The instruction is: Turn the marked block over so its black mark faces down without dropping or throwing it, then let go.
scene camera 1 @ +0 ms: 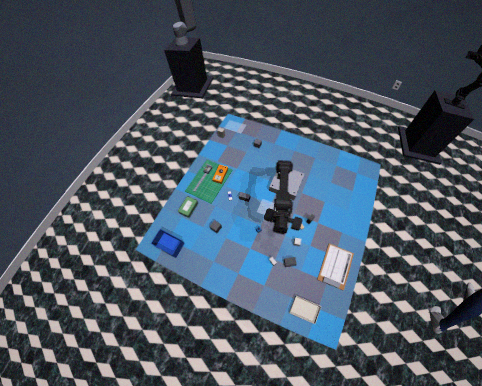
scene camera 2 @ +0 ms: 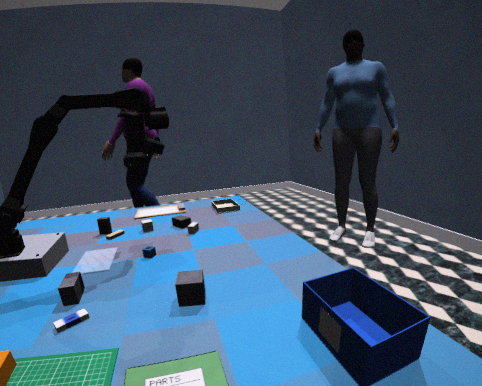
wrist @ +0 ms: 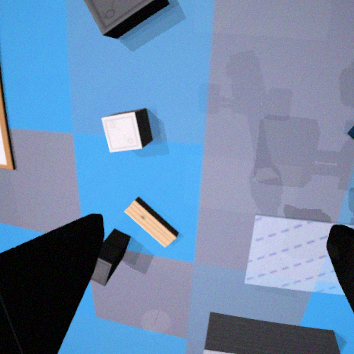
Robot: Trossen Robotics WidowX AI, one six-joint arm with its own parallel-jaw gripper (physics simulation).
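Places are measured from the arm's base along level axes (x back, y right, z up), in centimetres.
Where they show: gripper, fingertip midpoint: (scene camera 2: 139, 180) (wrist: 216, 231); arm's base, origin of the base link: (scene camera 2: 10, 252).
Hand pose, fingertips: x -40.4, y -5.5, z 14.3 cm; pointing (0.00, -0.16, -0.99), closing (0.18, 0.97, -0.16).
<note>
Things, the pixels of their top centre, and the offset from my fingertips. Level surfaces: height alone.
- small blue block, middle of its top: (scene camera 2: 148, 247) (scene camera 1: 258, 228) dx +1.5, dy +13.4, dz -17.8 cm
- wooden block, middle of its top: (wrist: 149, 224) (scene camera 2: 115, 232) dx +10.8, dy -11.0, dz -19.0 cm
- black block, middle of its top: (wrist: 98, 271) (scene camera 2: 103, 218) (scene camera 1: 311, 217) dx +14.5, dy -16.9, dz -14.2 cm
- small white block, middle of its top: (scene camera 2: 192, 224) (scene camera 1: 273, 260) dx -15.8, dy +1.1, dz -17.4 cm
- blue bin, middle of its top: (scene camera 2: 360, 298) (scene camera 1: 165, 241) dx -21.3, dy +64.6, dz -12.9 cm
- cream tray, middle of its top: (scene camera 2: 224, 202) (scene camera 1: 305, 309) dx -38.4, dy -21.7, dz -17.9 cm
- clipboard, middle of its top: (scene camera 2: 160, 207) (scene camera 1: 337, 265) dx -10.7, dy -36.4, dz -18.6 cm
- green cutting mat, its level: dz -20.1 cm
- pale sheet, middle of its top: (wrist: 313, 259) (scene camera 2: 96, 259) (scene camera 1: 270, 209) dx +16.9, dy +8.7, dz -19.9 cm
I cannot make out for sure which block bears the black mark. A small blue block (scene camera 1: 258, 229) (scene camera 2: 149, 251) sits on the mat, and its edge shows at the right of the wrist view (wrist: 352, 132). A white block (scene camera 1: 297, 242) (scene camera 2: 146, 225) (wrist: 121, 132) stands near a wooden block (scene camera 2: 115, 234) (wrist: 151, 222) lying flat. A black block (scene camera 1: 310, 218) (scene camera 2: 104, 225) (wrist: 111, 260) stands beside the wooden one, partly behind the left finger in the wrist view. My gripper (wrist: 216, 231) is open and empty, high above the mat, pointing down; the blocks lie well below it.
Dark blocks (scene camera 1: 290, 261) (scene camera 2: 190, 288), a small white block (scene camera 1: 272, 260) (scene camera 2: 193, 227), a blue bin (scene camera 1: 167, 242) (scene camera 2: 365, 325), a cream tray (scene camera 1: 305, 309), a clipboard (scene camera 1: 336, 265) and a green cutting mat (scene camera 1: 202, 192) are spread around. A pale sheet (scene camera 2: 97, 260) (wrist: 290, 255) lies near the arm's base.
</note>
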